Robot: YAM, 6 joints.
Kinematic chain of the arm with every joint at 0, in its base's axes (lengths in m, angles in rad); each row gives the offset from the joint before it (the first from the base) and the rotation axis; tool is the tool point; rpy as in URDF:
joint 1: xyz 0 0 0.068 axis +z
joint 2: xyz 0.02 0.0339 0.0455 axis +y
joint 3: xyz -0.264 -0.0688 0 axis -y
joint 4: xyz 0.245 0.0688 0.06 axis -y
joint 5: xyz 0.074 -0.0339 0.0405 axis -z
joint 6: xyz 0.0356 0 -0.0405 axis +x
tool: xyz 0 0 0 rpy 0 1.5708 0
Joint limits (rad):
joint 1: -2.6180..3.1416
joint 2: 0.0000..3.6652
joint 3: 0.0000..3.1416
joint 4: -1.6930..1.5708
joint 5: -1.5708..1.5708
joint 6: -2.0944..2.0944
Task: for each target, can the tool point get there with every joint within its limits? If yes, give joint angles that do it. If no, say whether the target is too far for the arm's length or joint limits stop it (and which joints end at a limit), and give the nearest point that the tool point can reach.
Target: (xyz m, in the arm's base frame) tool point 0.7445 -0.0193 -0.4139
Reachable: no: too far | nearest point 0.5314 -0.0138 -0.2440 | short by 0.273 m
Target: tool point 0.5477 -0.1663 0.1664
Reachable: yes | joints -0.3063 2.4793 1.9199 0.2774 -0.1873 -1.7398
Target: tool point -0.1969 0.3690 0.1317
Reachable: yes | joints 2.1299 2.2450 1.6268 -0.9731 0.9428 0.9082
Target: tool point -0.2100 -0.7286 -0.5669
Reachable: no: too far | nearest point -0.1371 -0.4756 -0.2836 | short by 0.387 m
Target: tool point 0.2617 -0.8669 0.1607
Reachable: no: too far | nearest point 0.1864 -0.6174 0.1468 | short by 0.261 m
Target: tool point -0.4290 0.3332 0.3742
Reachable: yes | joints 2.4459 2.4843 2.3074 1.1076 -0.5685 1.6987
